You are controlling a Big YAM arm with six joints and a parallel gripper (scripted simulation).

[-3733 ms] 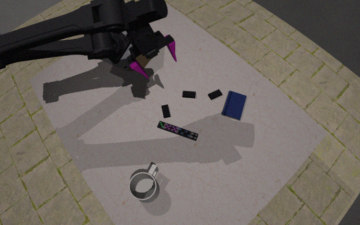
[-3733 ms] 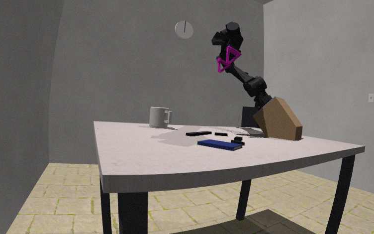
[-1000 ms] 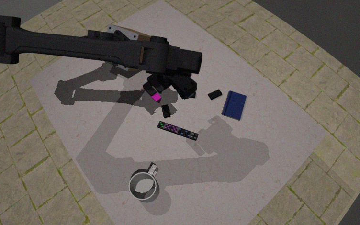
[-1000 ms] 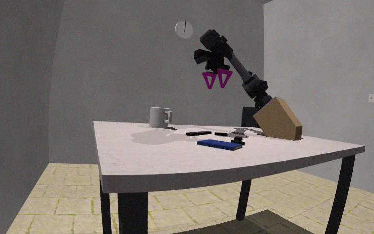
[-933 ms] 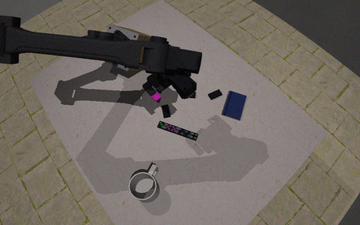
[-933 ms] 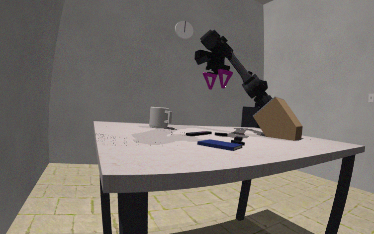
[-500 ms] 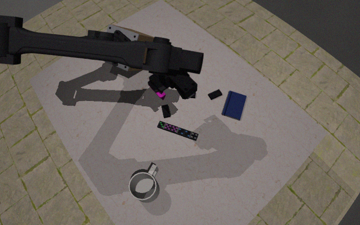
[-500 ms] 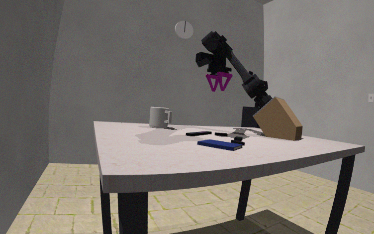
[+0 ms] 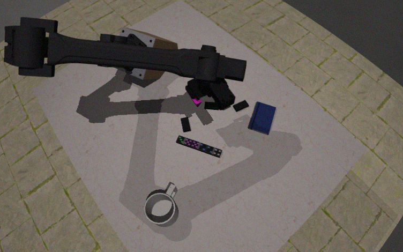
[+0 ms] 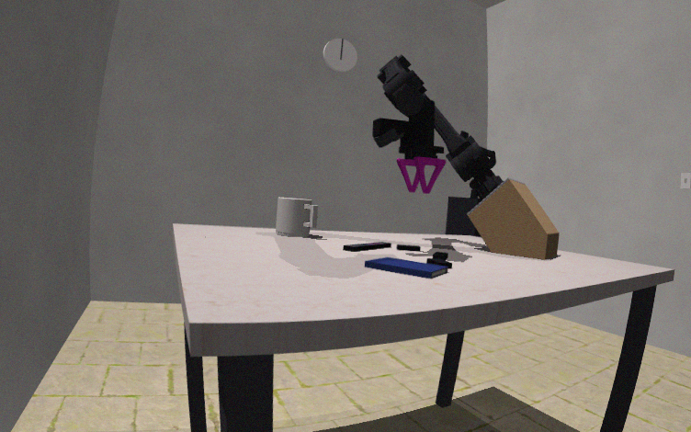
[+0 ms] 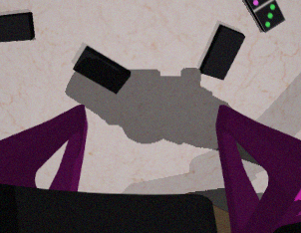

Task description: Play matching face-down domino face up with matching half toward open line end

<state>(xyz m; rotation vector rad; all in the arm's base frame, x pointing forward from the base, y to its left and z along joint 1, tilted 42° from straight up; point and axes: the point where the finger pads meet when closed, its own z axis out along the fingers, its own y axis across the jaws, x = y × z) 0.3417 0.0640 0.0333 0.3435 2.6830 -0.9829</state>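
Now: hand 14 cm above the domino, 13 cm to the right of it and 6 cm short of it. Round my hand: blue book: 15 cm ahead, 14 cm to the left, 14 cm below; then mug: 34 cm to the right, 12 cm ahead, 10 cm below.
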